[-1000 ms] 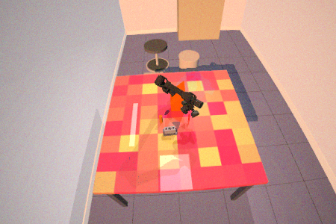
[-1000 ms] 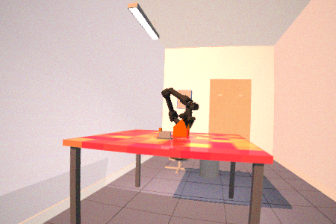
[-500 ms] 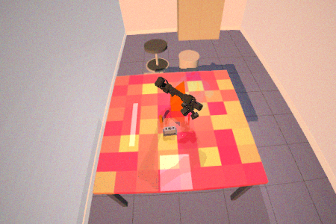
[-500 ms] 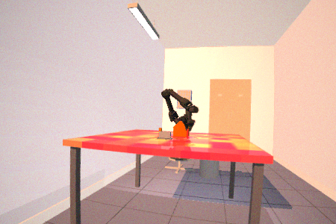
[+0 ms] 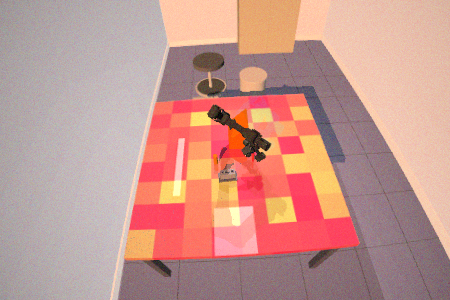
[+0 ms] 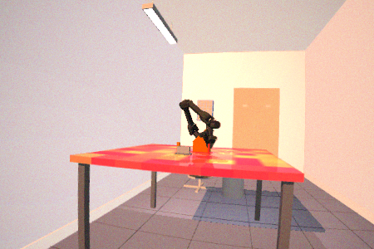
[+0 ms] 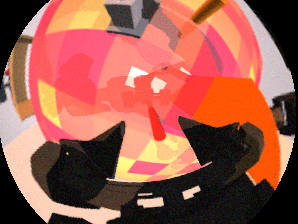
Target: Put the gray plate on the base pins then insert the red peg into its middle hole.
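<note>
Right now my gripper tip is right at the red peg. Also, from my gripper tip: gray plate: 190 mm to the right, 100 mm ahead; then orange piece: 250 mm to the right, 20 mm behind; then gray base: 190 mm to the right, 100 mm ahead, 40 mm below.
</note>
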